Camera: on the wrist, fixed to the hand. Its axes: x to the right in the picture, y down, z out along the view.
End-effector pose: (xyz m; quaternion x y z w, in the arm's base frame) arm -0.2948 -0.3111 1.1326 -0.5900 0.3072 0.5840 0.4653
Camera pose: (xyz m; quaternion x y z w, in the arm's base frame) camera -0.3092 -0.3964 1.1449 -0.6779 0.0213 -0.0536 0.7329
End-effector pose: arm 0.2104 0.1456 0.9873 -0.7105 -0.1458 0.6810 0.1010
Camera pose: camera 0.2825 0.0991 1.0037 -0.5441 -0.4444 0.2927 0.6486
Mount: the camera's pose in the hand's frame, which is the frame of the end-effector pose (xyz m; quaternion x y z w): -0.0293 0.0430 -0.0702 0.1459 0.2123 -0.6486 0.7162
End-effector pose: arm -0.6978 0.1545 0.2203 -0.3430 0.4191 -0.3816 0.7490
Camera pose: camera -0.7585 0.1864 0.1662 -0.3272 0.1810 -0.8931 0.2500
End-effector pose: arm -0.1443 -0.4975 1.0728 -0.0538 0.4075 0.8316 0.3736
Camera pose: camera -0.1670 -0.5815 1.0653 -0.4249 0.4576 0.2824 0.7283
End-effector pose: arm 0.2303 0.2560 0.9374 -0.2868 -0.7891 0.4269 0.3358
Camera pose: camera 0.3097 0.2884 0.9206 0.2648 -0.6176 0.1422 0.7268
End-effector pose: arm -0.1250 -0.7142 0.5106 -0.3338 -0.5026 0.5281 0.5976
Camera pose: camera -0.0690 -0.7238 0.4443 0.0620 -0.3725 -0.0069 0.9259
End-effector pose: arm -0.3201 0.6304 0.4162 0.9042 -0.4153 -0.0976 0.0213
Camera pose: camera -0.3572 0.6214 0.4948 -0.9408 -0.2793 -0.1688 0.0918
